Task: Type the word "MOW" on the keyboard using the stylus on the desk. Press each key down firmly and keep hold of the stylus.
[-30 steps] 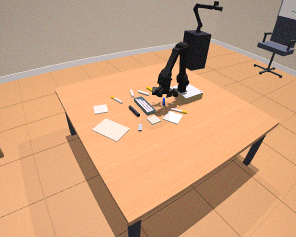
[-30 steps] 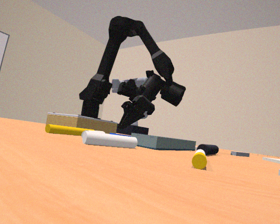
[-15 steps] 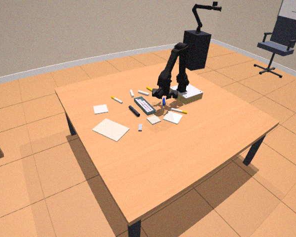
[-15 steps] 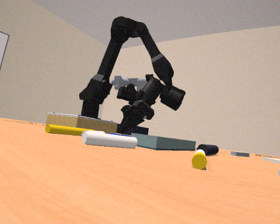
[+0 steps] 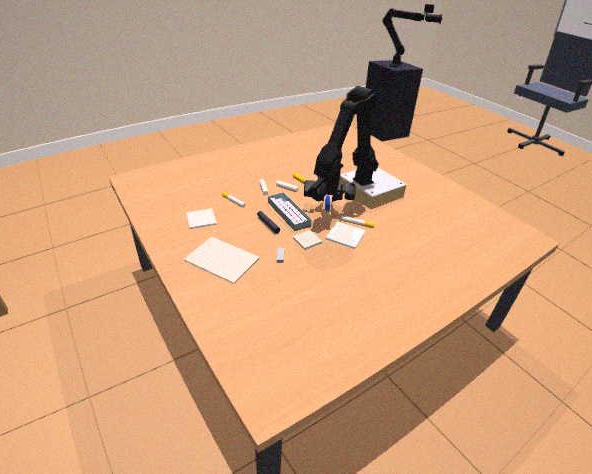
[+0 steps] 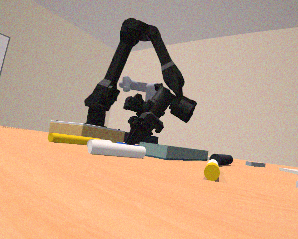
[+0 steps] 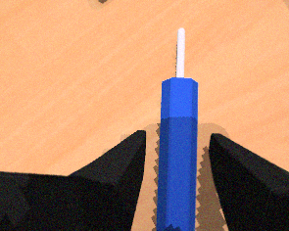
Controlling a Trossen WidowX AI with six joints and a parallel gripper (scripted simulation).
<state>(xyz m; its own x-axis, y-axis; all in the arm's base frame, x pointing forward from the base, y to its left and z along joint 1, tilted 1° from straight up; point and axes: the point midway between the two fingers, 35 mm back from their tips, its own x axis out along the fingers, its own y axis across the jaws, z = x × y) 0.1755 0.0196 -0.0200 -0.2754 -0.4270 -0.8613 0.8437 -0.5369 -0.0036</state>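
Right now the black cylinder is 270 mm ahead of my gripper tip and 40 mm to the left of it. The rest, counted from my gripper tip: blue stylus: 10 mm behind, 10 mm to the right; then small grey block: 310 mm ahead, 210 mm to the left; then yellow marker: 160 mm to the right.
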